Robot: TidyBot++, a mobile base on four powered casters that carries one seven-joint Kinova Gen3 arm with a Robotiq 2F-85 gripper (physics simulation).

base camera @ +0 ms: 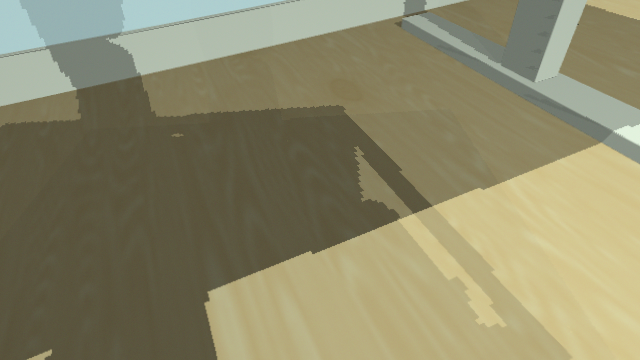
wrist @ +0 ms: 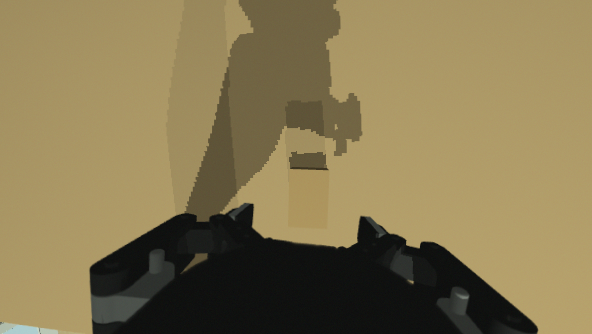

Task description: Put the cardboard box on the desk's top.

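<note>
The cardboard box is a small tan block in the wrist view, just below the middle. It rests on the tan desk's top, with a thin dark side along its far edge and a shadow beyond it. My gripper is open and empty. Its fingertips stand wide to the left and right of the box in the view, apart from it, and the gripper appears raised above it. The black gripper body fills the lower middle. The box does not show in the base camera view.
In the base camera view a grey desk leg rises from a long foot bar at the upper right. A pale baseboard runs along the wall at the back. Shadows of the arm fall on the desk's top and the wooden floor.
</note>
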